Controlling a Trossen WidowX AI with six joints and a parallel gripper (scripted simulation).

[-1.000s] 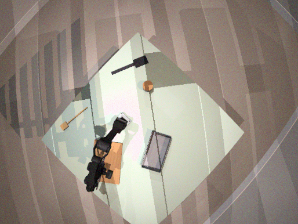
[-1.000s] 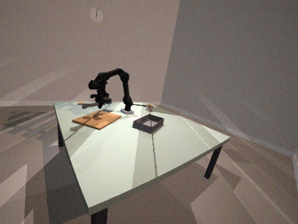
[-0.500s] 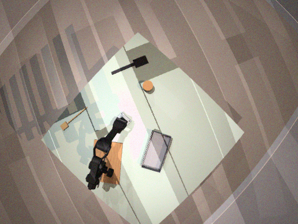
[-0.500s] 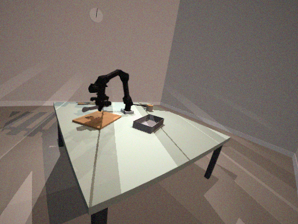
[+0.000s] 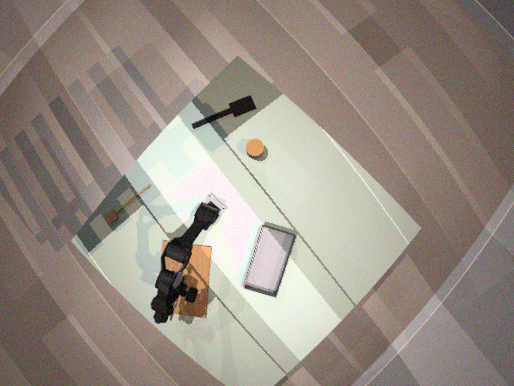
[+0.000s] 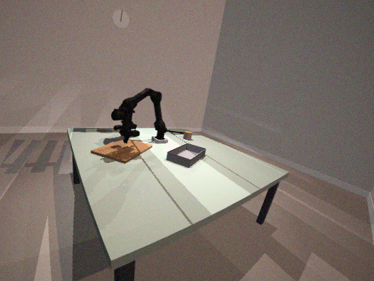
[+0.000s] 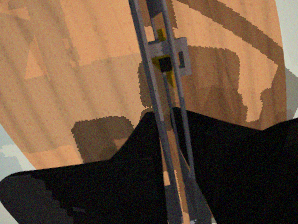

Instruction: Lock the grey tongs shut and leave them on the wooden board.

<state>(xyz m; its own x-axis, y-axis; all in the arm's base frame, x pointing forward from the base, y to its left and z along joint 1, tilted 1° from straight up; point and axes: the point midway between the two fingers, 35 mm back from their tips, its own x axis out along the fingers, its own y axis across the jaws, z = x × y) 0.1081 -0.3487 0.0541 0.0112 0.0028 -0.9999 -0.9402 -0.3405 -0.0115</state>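
The wooden board is 40 mm below my gripper tip. Also, from my gripper tip: black spatula: 750 mm to the left, 360 mm behind, 40 mm below; orange puck: 700 mm to the left, 140 mm behind, 10 mm below; roasting tin: 340 mm to the left, 250 mm ahead, 20 mm below.
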